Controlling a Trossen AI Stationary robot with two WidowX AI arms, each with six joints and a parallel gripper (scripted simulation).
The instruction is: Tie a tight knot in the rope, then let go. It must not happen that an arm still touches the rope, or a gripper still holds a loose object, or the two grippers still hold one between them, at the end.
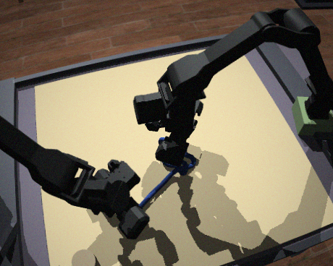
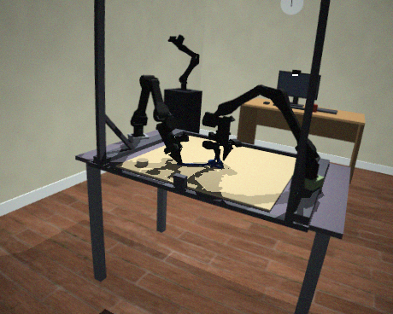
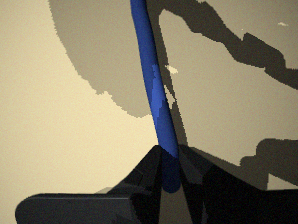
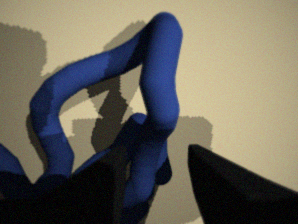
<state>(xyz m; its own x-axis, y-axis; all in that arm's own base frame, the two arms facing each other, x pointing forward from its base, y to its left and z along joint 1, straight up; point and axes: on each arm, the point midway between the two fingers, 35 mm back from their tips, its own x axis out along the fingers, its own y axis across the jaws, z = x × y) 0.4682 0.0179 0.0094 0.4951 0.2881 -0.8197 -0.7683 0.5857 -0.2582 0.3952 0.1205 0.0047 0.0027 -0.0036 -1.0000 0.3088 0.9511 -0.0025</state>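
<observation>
The tan mat is 60 mm below my right hand, 20 mm to the left of it and 20 mm ahead of it.
</observation>
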